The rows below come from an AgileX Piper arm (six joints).
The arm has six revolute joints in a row. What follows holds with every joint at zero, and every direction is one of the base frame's.
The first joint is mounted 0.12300 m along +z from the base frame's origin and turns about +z.
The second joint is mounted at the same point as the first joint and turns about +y.
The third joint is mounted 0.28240 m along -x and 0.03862 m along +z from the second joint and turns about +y.
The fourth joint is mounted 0.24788 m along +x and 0.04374 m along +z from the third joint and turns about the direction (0.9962, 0, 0.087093).
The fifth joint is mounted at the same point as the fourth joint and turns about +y.
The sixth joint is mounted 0.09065 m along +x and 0.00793 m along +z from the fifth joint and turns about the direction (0.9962, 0, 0.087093).
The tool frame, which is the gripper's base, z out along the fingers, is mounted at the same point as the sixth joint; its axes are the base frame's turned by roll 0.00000, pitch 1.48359 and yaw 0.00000 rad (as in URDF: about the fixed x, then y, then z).
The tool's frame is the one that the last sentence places.
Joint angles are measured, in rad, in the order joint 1, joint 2, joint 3, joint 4, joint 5, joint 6. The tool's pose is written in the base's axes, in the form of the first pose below.
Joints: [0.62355, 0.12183, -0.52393, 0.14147, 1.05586, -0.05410]
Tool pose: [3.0, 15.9, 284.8, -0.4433, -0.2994, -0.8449, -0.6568, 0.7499, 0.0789]
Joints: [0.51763, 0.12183, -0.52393, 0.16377, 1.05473, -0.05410]
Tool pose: [3.8, 17.0, 285.1, -0.4773, -0.2408, -0.8451, -0.5815, 0.8076, 0.0984]
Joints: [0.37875, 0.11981, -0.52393, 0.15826, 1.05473, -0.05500]
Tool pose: [6.0, 15.8, 285.1, -0.5030, -0.1750, -0.8464, -0.4626, 0.8817, 0.0926]
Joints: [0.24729, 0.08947, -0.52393, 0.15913, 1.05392, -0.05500]
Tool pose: [3.3, 13.8, 285.4, -0.4960, -0.1005, -0.8625, -0.3460, 0.9339, 0.0901]
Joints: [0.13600, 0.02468, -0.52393, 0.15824, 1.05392, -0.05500]
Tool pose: [-5.6, 11.8, 285.5, -0.4476, -0.0376, -0.8934, -0.2453, 0.9660, 0.0823]
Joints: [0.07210, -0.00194, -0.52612, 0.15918, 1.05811, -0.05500]
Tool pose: [-9.6, 11.9, 285.6, -0.4270, -0.0074, -0.9042, -0.1861, 0.9793, 0.0799]
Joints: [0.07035, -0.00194, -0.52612, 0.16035, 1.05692, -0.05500]
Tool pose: [-9.6, 12.0, 285.7, -0.4260, -0.0059, -0.9047, -0.1850, 0.9794, 0.0808]
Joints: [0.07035, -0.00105, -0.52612, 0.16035, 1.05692, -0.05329]
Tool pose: [-9.4, 12.0, 285.7, -0.4271, -0.0042, -0.9042, -0.1842, 0.9794, 0.0824]
